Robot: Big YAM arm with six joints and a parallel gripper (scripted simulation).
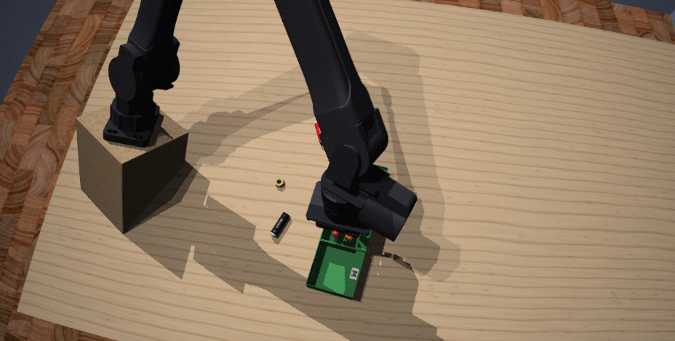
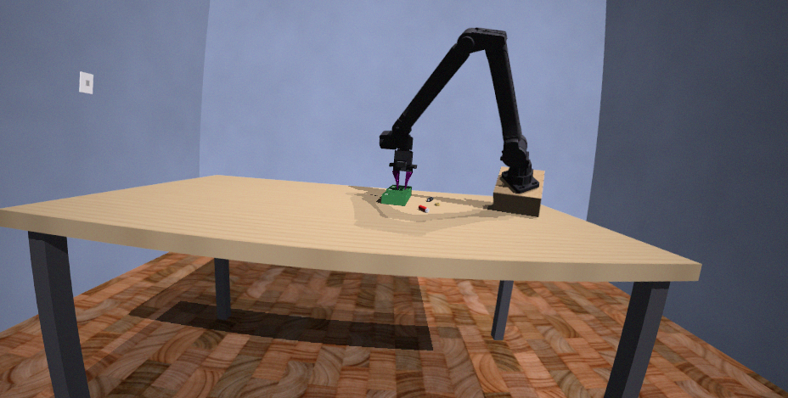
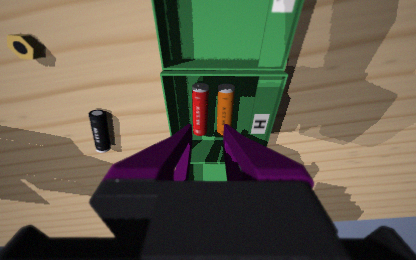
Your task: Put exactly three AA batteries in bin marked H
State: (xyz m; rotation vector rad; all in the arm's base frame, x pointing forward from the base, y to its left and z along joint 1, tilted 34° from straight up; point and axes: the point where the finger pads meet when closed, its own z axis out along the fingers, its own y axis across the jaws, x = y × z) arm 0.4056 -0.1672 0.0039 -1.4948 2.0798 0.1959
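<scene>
The green bin lies 10 mm ahead of my hand and 30 mm below it. From my hand the other things lie so: black AA battery (120 mm behind, 40 mm below); then orange AA battery (20 mm ahead, 30 mm below); then yellow nut (130 mm behind, 90 mm to the left, 40 mm below).
</scene>
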